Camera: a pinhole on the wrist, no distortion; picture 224 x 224 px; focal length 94.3 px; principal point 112.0 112.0 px. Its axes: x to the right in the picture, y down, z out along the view. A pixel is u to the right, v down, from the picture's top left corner.
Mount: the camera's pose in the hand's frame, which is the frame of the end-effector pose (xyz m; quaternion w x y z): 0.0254 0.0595 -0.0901 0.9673 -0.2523 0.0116 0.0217
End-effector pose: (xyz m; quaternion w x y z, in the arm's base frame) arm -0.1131 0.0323 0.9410 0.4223 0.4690 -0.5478 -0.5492
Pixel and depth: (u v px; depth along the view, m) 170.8 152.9 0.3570
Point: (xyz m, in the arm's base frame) -0.3170 -0.1945 1.2988
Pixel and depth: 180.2 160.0 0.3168
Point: -0.2799 -0.2074 1.2862
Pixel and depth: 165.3 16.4 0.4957
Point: -0.7402 -0.1709 0.7743
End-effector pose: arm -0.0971 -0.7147 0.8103 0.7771 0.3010 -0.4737 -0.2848
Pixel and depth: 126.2 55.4 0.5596
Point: -0.5464 -0.8932 1.1236
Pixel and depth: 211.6 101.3 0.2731
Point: -0.0850 -0.8609 1.1769
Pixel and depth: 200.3 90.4 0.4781
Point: -0.2072 -0.9984 1.3762
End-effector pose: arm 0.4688 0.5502 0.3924 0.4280 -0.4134 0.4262 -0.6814
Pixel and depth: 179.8 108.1 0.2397
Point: 0.5600 0.2885 0.3043
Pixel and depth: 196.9 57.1 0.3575
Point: 0.6684 0.1242 0.4961
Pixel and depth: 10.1 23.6 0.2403
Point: 0.7474 0.7102 0.4458
